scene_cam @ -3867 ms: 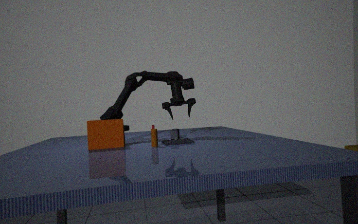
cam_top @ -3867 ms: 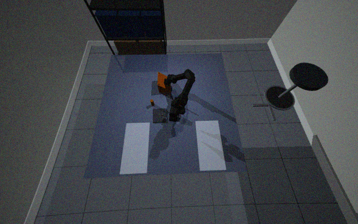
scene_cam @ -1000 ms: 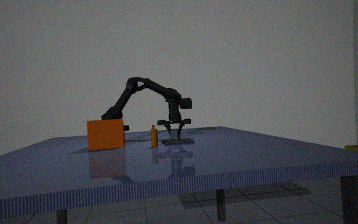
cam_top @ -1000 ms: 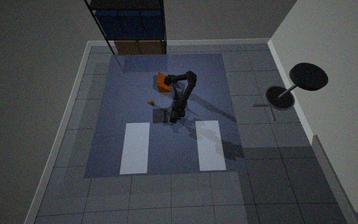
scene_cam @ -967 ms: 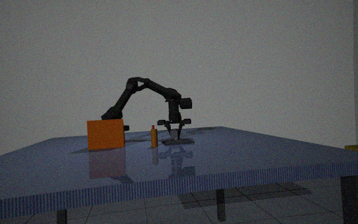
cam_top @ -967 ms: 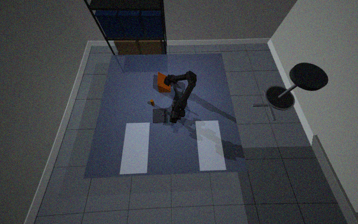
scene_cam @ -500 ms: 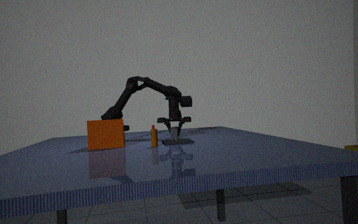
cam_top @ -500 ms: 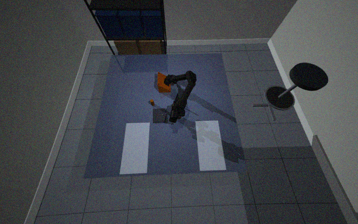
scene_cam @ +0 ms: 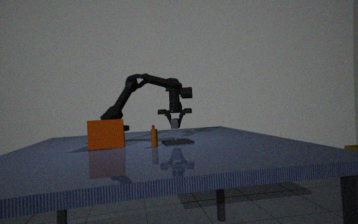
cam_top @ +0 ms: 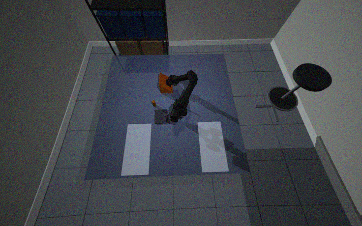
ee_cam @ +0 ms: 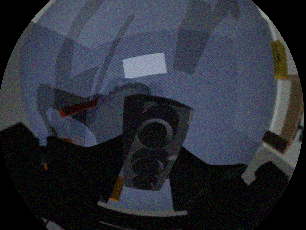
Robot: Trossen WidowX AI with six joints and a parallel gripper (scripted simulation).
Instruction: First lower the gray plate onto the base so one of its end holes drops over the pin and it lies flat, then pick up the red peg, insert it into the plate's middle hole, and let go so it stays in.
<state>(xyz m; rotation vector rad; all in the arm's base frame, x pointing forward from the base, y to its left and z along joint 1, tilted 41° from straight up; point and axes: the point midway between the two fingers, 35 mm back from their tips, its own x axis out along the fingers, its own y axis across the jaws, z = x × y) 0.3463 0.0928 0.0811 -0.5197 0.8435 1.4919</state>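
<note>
The dark base lies 140 mm to the right of my gripper tip and 60 mm below it. Also, from my gripper tip: red peg 130 mm behind, 30 mm to the left, 30 mm below; gray plate 30 mm above; orange cylinder 110 mm behind, 230 mm to the right, 30 mm below.
</note>
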